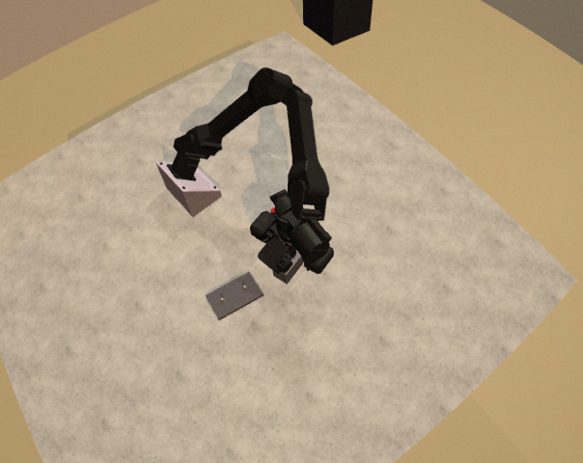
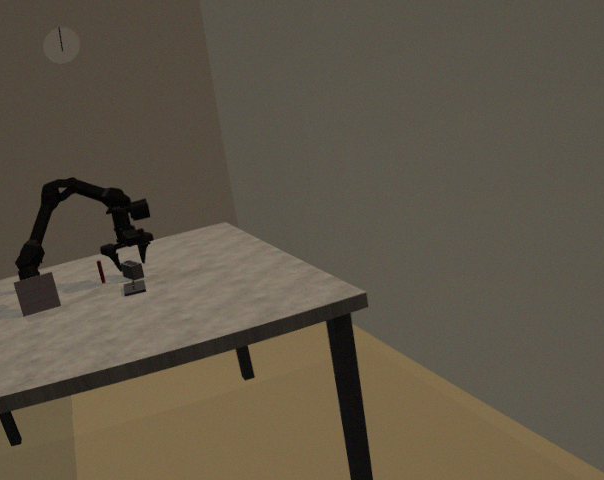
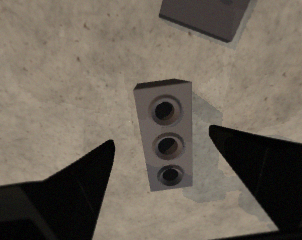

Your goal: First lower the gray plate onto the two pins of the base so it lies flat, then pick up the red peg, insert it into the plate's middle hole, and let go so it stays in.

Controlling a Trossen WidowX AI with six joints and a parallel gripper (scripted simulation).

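Now: the gray plate right at my gripper tip. Round my gripper tip: gray base: 160 mm to the right, 30 mm below, 10 mm behind; red peg: 110 mm behind, 30 mm to the left, 10 mm above.
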